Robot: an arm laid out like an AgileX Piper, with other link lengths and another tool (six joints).
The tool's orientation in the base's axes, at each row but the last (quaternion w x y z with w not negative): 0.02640 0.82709 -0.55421 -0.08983; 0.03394 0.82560 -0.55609 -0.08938; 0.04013 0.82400 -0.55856 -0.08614; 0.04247 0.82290 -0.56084 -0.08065; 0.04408 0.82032 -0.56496 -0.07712; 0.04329 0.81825 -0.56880 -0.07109; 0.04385 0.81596 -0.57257 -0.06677; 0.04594 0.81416 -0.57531 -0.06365; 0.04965 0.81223 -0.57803 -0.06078
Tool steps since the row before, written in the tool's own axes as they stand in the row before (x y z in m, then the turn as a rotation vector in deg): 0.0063 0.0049 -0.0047 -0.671 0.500 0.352; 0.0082 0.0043 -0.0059 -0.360 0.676 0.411; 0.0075 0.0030 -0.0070 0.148 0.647 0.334; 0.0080 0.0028 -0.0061 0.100 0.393 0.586; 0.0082 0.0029 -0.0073 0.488 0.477 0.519; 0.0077 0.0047 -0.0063 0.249 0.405 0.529; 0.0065 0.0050 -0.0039 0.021 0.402 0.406; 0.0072 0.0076 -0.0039 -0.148 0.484 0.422; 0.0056 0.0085 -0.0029 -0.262 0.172 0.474
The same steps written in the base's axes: -0.0013 -0.0080 0.0046 -0.767 0.446 -0.194; 0.0002 -0.0095 0.0056 -0.824 0.094 -0.259; 0.0013 -0.0083 0.0066 -0.600 -0.368 -0.237; 0.0014 -0.0086 0.0058 -0.430 -0.225 -0.522; 0.0015 -0.0088 0.0070 -0.360 -0.619 -0.472; -0.0007 -0.0089 0.0064 -0.377 -0.369 -0.477; -0.0018 -0.0078 0.0042 -0.431 -0.155 -0.343; -0.0041 -0.0093 0.0046 -0.565 -0.023 -0.338; -0.0057 -0.0080 0.0039 -0.319 0.186 -0.431
